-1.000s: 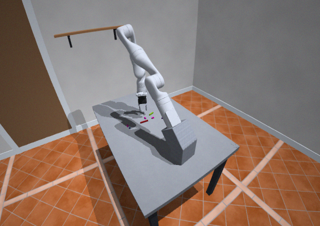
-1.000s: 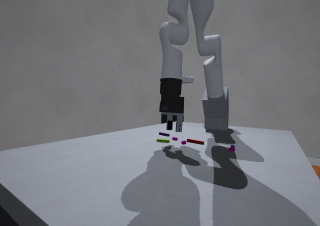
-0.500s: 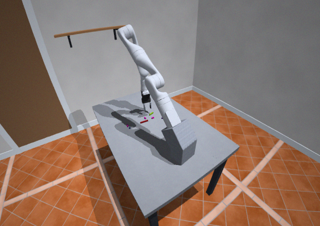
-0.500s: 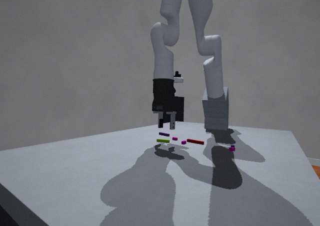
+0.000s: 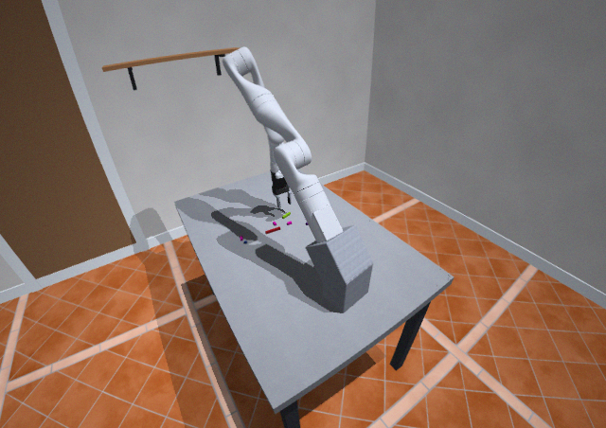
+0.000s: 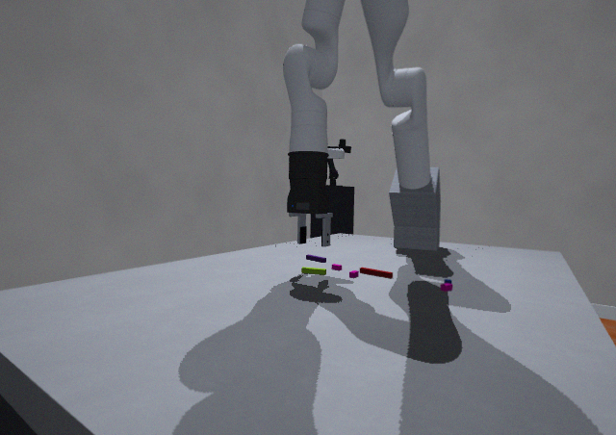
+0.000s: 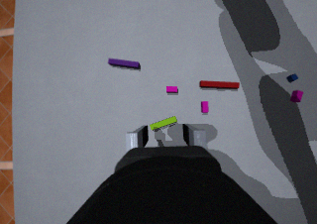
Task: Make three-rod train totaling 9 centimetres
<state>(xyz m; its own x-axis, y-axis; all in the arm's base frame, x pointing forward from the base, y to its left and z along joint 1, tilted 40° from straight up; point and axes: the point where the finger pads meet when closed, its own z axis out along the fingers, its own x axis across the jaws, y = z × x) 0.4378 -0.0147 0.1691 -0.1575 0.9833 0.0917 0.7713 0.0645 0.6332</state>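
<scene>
Now: hand 22 cm to the right of the blue rod, 13 cm past it and 7 cm above it. The rest, counted from my hand: purple rod: 11 cm behind, 10 cm to the right, 7 cm below; lime rod: 7 cm below, 1 cm behind; red rod: 9 cm to the left, 9 cm behind, 7 cm below.
</scene>
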